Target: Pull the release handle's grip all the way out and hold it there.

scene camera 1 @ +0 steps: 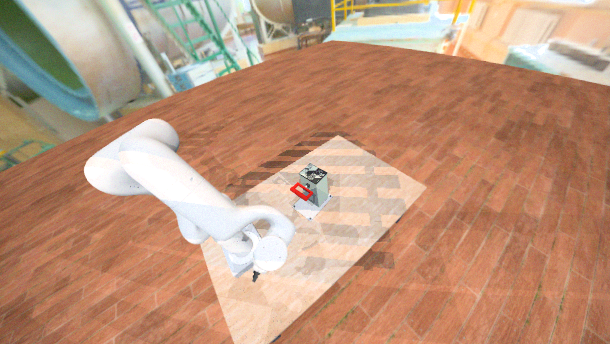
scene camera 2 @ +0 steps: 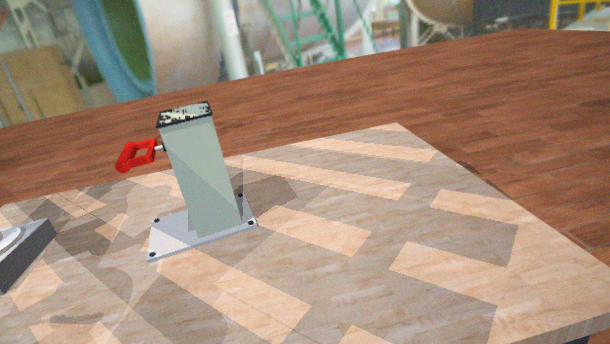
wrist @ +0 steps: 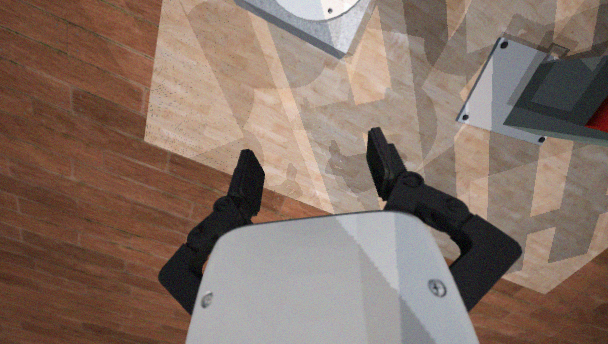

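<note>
The release handle, a red rectangular loop with a thick grip bar (scene camera 1: pixel 299 195) (scene camera 2: pixel 125 157) (wrist: pixel 599 118), sticks out from the upper side of a grey-green post (scene camera 1: pixel 323 192) (scene camera 2: pixel 205 175) (wrist: pixel 565 90). A short bright rod (scene camera 2: pixel 159 148) joins it to the post in the scene camera 2 view. In the wrist view a small part of the red handle shows at the right edge. My gripper (wrist: pixel 310 152) is open and empty, above the table and well apart from the handle. In the scene camera 1 view a dark fingertip (scene camera 1: pixel 255 276) shows below the arm; the rest is hidden.
The post stands on a light metal base plate (scene camera 1: pixel 305 211) (scene camera 2: pixel 170 236) (wrist: pixel 492 82) with dark bolts, on a wooden table (scene camera 1: pixel 360 240) (scene camera 2: pixel 450 320) (wrist: pixel 200 115). The arm's grey mounting plate (scene camera 2: pixel 31 257) (wrist: pixel 340 42) lies on the table. Brick-coloured floor surrounds the table.
</note>
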